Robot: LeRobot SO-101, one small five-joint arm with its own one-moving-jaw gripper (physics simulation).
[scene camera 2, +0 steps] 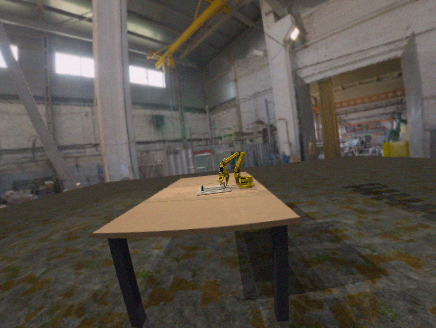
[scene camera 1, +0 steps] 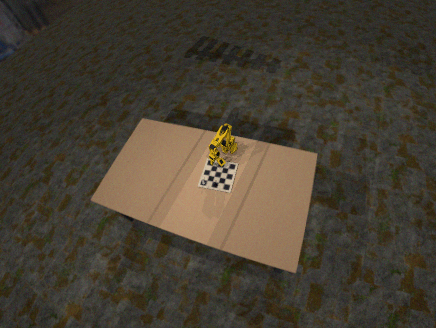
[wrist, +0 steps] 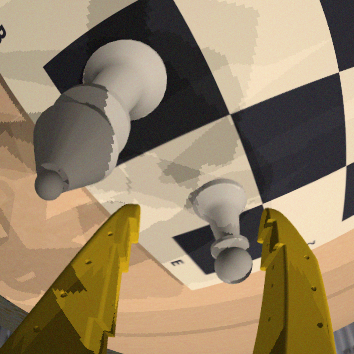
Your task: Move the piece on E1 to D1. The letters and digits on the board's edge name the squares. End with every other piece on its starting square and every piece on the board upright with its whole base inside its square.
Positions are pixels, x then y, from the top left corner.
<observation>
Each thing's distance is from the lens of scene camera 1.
checkered board (scene camera 1: 223, 176): 1.48 m
</observation>
